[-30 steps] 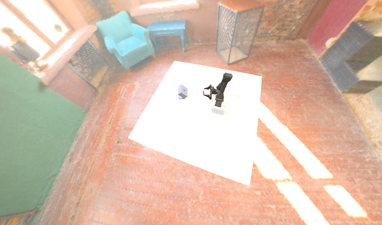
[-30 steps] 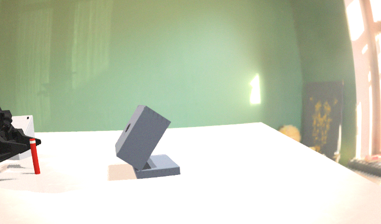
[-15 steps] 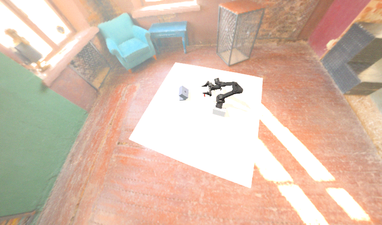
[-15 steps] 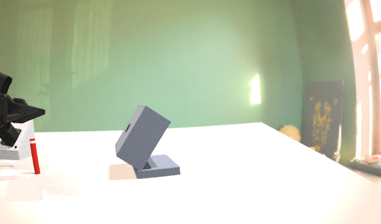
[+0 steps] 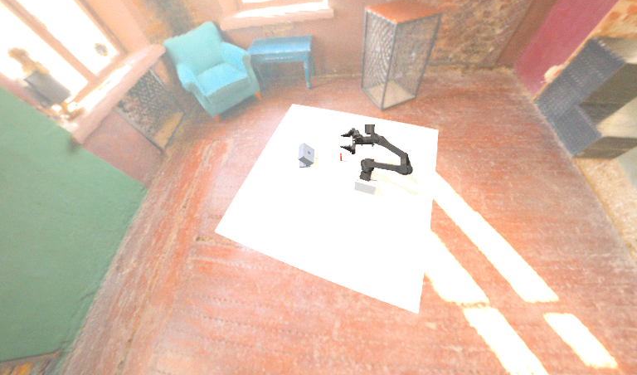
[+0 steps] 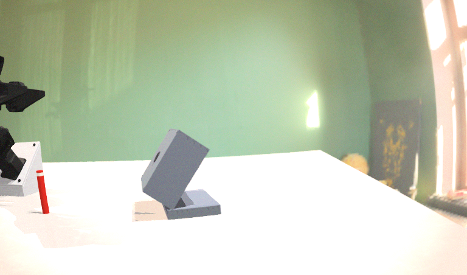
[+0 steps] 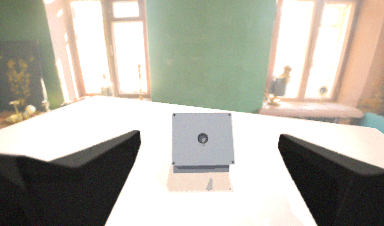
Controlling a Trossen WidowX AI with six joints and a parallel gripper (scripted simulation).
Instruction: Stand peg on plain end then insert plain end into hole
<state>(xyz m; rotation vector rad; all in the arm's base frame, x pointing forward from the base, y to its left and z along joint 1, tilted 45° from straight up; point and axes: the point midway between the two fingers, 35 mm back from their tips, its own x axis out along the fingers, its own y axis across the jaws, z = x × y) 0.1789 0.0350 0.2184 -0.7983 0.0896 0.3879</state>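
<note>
Right now my gripper tip is 17 cm above the red peg. The rest, counted from my gripper tip: grey base plate (25 cm ahead, 10 cm to the left, 22 cm below); then grey sloped panel (23 cm ahead, 9 cm to the left, 15 cm below).
</note>
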